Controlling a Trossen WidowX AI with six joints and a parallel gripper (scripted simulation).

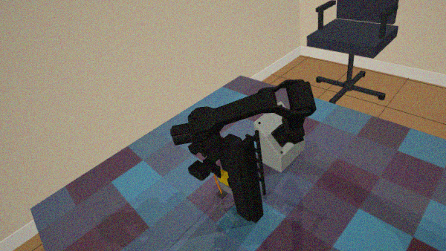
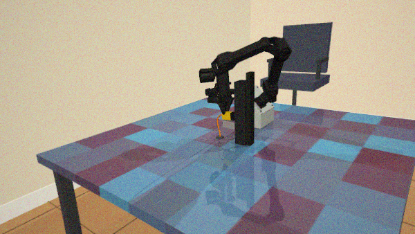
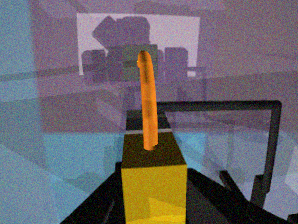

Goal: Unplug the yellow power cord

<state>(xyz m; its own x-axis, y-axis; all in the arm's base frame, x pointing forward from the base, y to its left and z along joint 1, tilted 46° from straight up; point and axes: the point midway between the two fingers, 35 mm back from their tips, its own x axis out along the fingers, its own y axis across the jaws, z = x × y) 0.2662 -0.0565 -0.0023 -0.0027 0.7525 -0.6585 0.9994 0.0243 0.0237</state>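
The yellow plug is 30 mm to the left of my gripper tip.
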